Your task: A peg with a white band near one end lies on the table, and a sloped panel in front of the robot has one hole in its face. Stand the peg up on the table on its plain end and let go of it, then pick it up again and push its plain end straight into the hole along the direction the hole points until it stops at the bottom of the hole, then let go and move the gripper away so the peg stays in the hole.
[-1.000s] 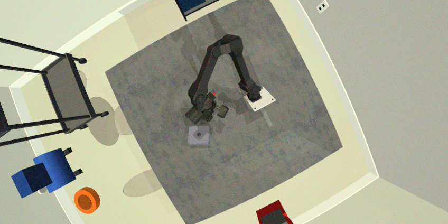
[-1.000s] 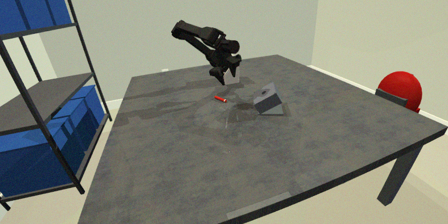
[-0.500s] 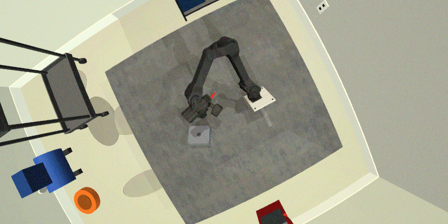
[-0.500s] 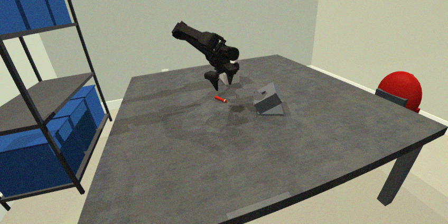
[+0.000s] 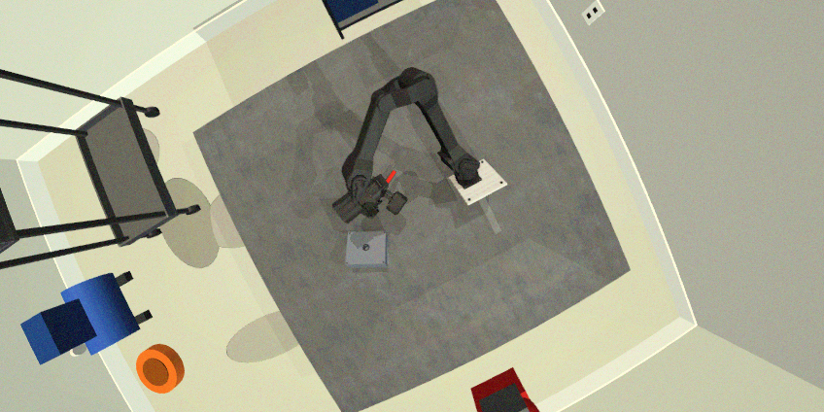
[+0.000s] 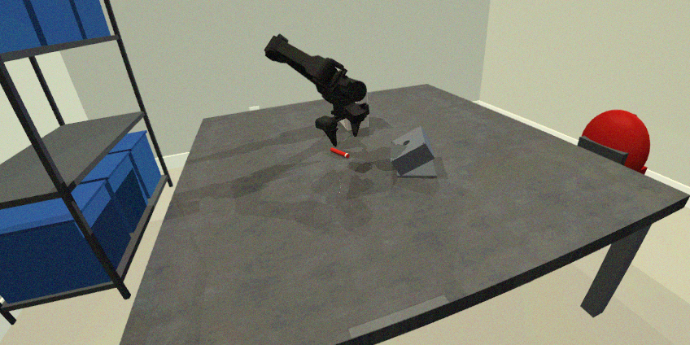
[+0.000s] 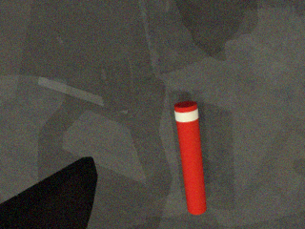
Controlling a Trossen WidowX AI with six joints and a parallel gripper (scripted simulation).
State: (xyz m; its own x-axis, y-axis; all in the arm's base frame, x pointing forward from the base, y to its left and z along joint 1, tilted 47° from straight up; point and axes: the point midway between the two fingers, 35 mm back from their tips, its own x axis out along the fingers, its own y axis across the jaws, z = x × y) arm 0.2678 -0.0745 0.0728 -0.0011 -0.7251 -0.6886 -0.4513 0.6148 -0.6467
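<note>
My gripper tip is now 20 mm past the red peg, 10 mm to the left of it and 50 mm above it. Also, from my gripper tip: grey sloped panel: 140 mm ahead, 160 mm to the left.
</note>
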